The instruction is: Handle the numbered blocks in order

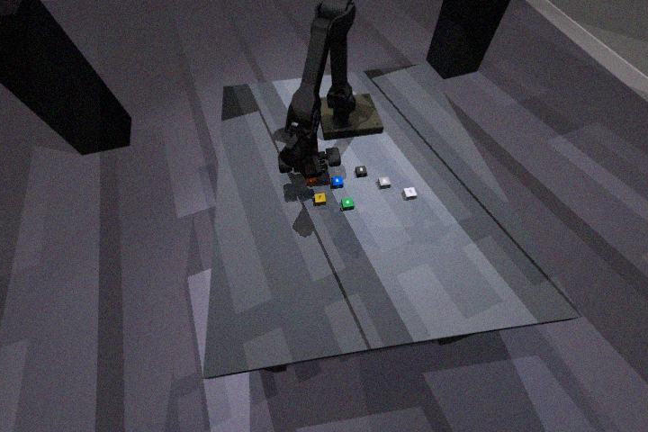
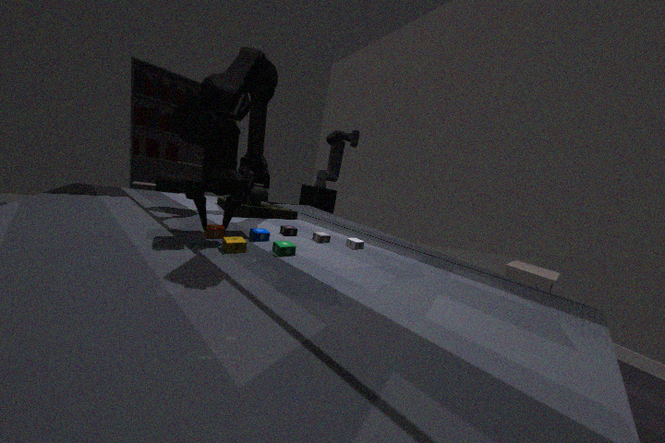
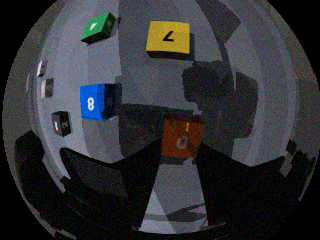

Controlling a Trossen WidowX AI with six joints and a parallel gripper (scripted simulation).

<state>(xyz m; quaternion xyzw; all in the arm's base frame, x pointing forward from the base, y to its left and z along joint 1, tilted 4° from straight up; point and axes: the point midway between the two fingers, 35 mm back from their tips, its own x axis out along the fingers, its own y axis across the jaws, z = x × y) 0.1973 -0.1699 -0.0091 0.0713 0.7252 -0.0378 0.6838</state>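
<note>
My gripper tip is 10 mm short of the orange block. Also, from my gripper tip: green block: 140 mm ahead, 80 mm to the left; then blue block: 50 mm ahead, 70 mm to the left; then yellow block: 90 mm ahead.
</note>
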